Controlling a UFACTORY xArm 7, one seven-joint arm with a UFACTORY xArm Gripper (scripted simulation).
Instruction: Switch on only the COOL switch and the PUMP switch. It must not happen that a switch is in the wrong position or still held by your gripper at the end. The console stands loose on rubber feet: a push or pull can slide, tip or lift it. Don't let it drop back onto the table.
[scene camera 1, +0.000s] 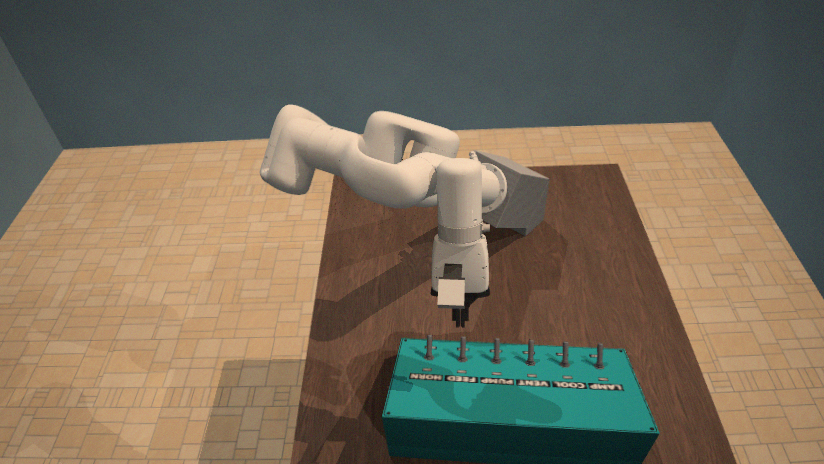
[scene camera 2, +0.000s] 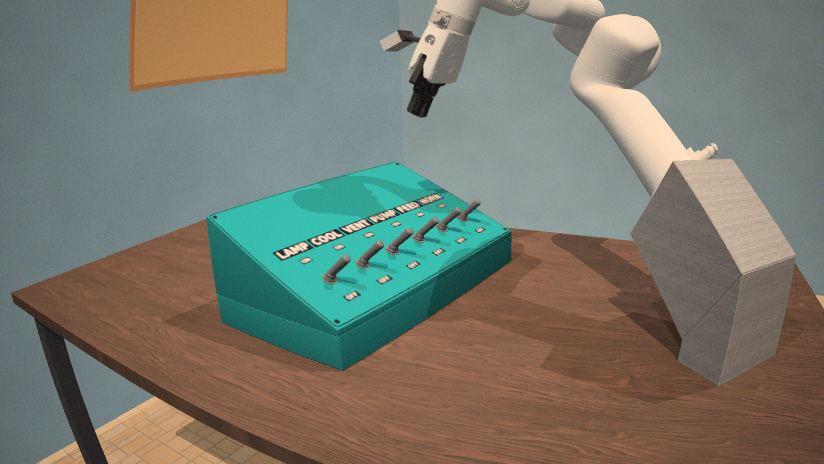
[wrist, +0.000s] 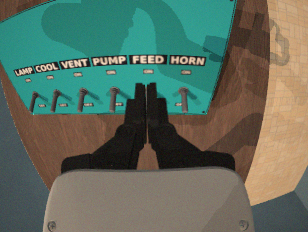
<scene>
my gripper: scene camera 1; scene camera 2 416, 114; wrist
teal console: scene camera 1; scene camera 2; wrist 94, 55
same spot on my gripper: (scene camera 1: 470, 297) = (wrist: 111, 154)
same spot on teal console: (scene camera 2: 269, 257) = (scene camera 1: 629, 389)
</scene>
